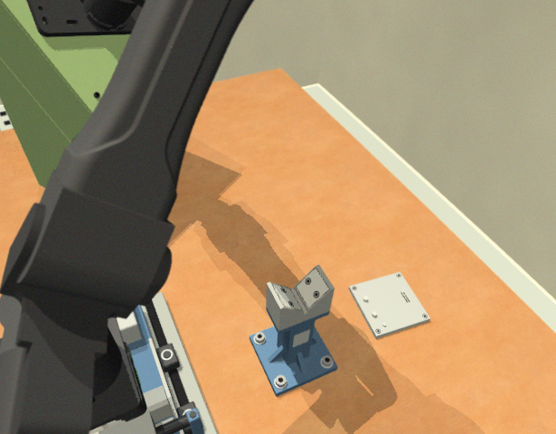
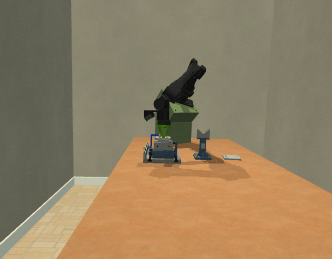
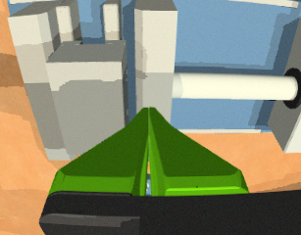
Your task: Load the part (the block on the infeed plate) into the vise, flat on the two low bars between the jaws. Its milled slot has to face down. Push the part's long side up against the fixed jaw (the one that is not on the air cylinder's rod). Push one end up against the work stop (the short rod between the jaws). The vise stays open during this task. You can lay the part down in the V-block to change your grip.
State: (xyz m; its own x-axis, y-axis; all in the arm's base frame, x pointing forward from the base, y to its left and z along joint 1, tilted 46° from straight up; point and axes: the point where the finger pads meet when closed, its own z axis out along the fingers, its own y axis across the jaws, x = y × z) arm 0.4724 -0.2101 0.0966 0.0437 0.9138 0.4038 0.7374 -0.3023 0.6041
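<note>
Now: the moving jaw 4 cm below my hand. Round my hand: grey part: 3 cm below, 3 cm ahead; work stop: 4 cm to the left, 3 cm below, 3 cm ahead; white cylinder rod: 6 cm behind, 4 cm below.
</note>
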